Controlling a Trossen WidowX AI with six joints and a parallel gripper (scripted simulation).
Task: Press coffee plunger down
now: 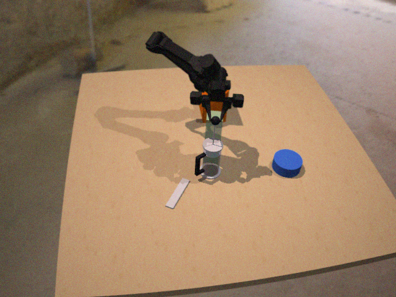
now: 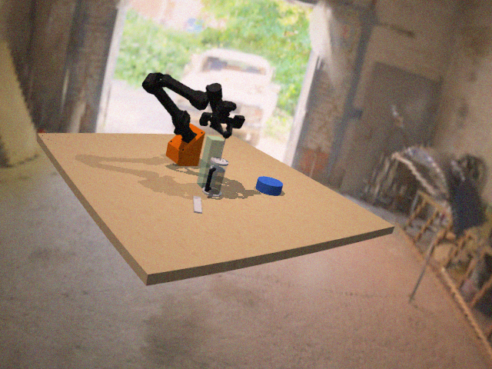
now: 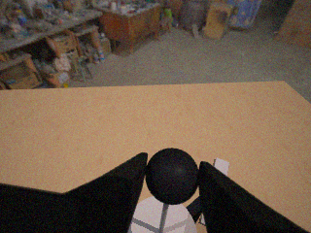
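Now: gripper tip 10 mm to the left of the coffee press and 130 mm above it.
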